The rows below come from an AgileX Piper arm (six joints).
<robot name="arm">
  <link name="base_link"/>
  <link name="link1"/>
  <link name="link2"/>
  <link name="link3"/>
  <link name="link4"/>
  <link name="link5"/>
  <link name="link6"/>
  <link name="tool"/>
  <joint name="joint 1" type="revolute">
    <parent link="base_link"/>
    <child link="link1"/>
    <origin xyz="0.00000 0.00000 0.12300" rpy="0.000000 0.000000 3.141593"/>
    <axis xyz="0 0 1"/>
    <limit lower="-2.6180" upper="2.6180"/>
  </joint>
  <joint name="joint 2" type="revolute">
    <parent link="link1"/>
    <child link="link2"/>
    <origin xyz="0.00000 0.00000 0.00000" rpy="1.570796 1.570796 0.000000"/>
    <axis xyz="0 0 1"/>
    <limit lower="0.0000" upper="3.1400"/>
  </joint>
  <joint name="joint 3" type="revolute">
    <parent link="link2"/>
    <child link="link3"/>
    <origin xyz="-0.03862 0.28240 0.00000" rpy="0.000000 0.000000 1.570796"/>
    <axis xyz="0 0 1"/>
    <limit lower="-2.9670" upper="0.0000"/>
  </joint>
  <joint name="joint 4" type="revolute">
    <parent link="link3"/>
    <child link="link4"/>
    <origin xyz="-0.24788 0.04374 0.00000" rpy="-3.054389 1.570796 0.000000"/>
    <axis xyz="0 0 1"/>
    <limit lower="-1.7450" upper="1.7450"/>
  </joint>
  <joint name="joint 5" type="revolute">
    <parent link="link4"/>
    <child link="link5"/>
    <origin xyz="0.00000 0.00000 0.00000" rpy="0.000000 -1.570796 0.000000"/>
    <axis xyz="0 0 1"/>
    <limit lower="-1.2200" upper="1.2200"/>
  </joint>
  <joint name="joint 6" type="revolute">
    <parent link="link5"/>
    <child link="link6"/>
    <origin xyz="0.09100 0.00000 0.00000" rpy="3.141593 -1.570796 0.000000"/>
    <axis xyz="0 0 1"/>
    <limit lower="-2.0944" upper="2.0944"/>
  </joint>
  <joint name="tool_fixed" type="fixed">
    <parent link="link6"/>
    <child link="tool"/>
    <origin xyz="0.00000 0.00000 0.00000" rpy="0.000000 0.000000 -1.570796"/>
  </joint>
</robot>
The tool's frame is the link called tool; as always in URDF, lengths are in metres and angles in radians.
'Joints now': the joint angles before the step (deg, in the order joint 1, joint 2, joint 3, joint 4, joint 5, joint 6). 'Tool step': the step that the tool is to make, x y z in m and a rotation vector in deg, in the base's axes. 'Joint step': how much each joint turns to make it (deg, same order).
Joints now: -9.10, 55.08, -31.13, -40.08, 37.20, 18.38
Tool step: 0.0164, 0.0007, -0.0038, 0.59, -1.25, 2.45
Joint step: 0.01, 3.73, -0.81, -1.14, -4.75, 1.24
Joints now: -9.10, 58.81, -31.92, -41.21, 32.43, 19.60
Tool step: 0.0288, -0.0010, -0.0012, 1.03, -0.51, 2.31
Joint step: 0.00, 6.66, -3.70, -0.36, -4.16, 0.52
